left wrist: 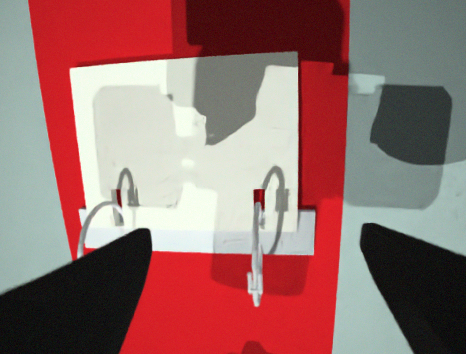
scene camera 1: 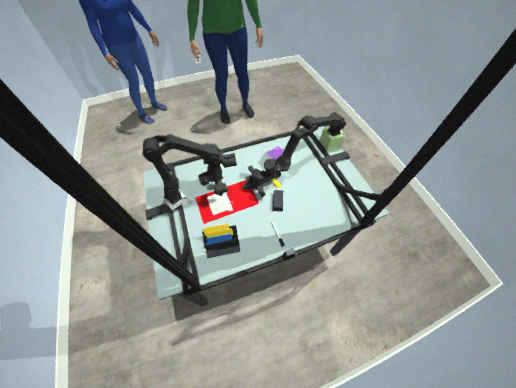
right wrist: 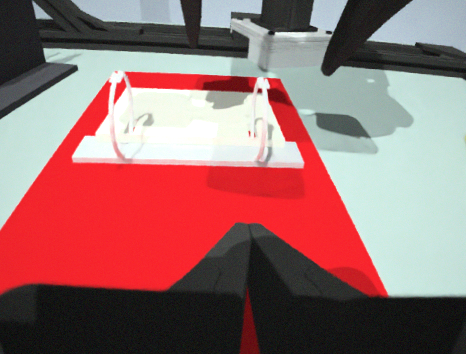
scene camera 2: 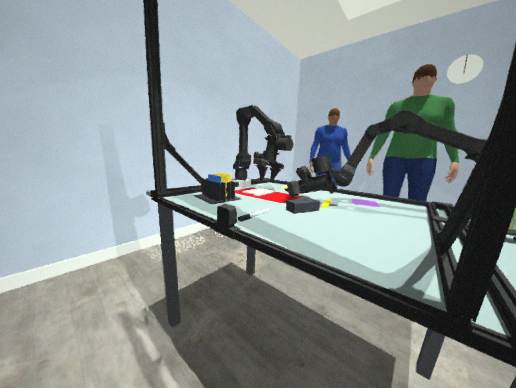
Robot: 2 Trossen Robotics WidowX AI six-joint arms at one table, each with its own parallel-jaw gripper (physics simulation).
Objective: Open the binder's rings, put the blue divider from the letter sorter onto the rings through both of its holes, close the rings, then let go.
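Frame: origin at the left arm's base, x back, y left, z down, level; metres.
Seen in the pictures: left gripper, fingertip midpoint: (left wrist: 256, 237) (right wrist: 261, 60) (scene camera 2: 266, 181); right gripper, fingertip midpoint: (scene camera 1: 242, 187) (right wrist: 246, 235) (scene camera 2: 285, 189); left arm's base at its link origin: (scene camera 1: 174, 197) (right wrist: 282, 26) (scene camera 2: 240, 179); right arm's base at its link origin: (scene camera 1: 334, 131).
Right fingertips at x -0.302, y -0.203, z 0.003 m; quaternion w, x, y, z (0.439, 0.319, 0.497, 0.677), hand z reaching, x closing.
Pixels of each thing's top centre, then the offset from my right fingertips to it. "spot": a spot on its surface instead.
- red binder at a spot on its surface: (right wrist: 150, 225) (left wrist: 176, 317) spot: dx +0.047, dy -0.024, dz +0.031 m
- table with a white sheet, top centre: (left wrist: 179, 149) (right wrist: 194, 106) (scene camera 2: 256, 190) (scene camera 1: 217, 202) dx +0.147, dy +0.032, dz +0.020 m
- blue divider at its top centre: (scene camera 2: 212, 175) (scene camera 1: 217, 237) dx +0.283, dy -0.153, dz -0.063 m
- black letter sorter at its top centre: (scene camera 2: 217, 180) (scene camera 1: 219, 235) dx +0.266, dy -0.145, dz -0.042 m
- dark box at its top centre: (scene camera 2: 303, 200) (scene camera 1: 278, 198) dx -0.091, dy -0.184, dz -0.001 m
- marker at its top centre: (scene camera 2: 255, 212) (scene camera 1: 278, 233) dx +0.044, dy -0.309, dz +0.021 m
- yellow object at its top centre: (scene camera 2: 326, 201) (scene camera 1: 273, 178) dx -0.178, dy -0.066, dz +0.021 m
- purple sheet at its top centre: (scene camera 2: 364, 202) (scene camera 1: 278, 154) dx -0.343, dy +0.046, dz +0.033 m
The red binder (scene camera 1: 242, 206) (scene camera 2: 280, 196) (left wrist: 200, 315) (right wrist: 150, 225) lies open on the table with a white sheet (scene camera 1: 215, 202) (left wrist: 145, 135) (right wrist: 170, 107) on it. Its two rings (left wrist: 256, 250) (right wrist: 112, 120) stand up from the white spine bar and look closed in the right wrist view. The blue divider (scene camera 1: 219, 239) (scene camera 2: 214, 178) stands in the black letter sorter (scene camera 1: 223, 249) (scene camera 2: 212, 191). My left gripper (scene camera 2: 269, 177) (left wrist: 256, 237) (right wrist: 261, 60) is open and empty above the binder. My right gripper (scene camera 1: 245, 186) (scene camera 2: 290, 192) (right wrist: 246, 235) is shut and empty, low over the binder's right part, pointing towards the rings.
Yellow dividers (scene camera 1: 217, 230) (scene camera 2: 226, 176) stand beside the blue one. A dark box (scene camera 1: 278, 200) (scene camera 2: 303, 205), a marker (scene camera 1: 276, 232) (scene camera 2: 256, 214), a yellow object (scene camera 1: 276, 183) (scene camera 2: 326, 203) and a purple sheet (scene camera 1: 275, 152) (scene camera 2: 365, 202) lie on the table. A green bin (scene camera 1: 332, 141) stands at the back right.
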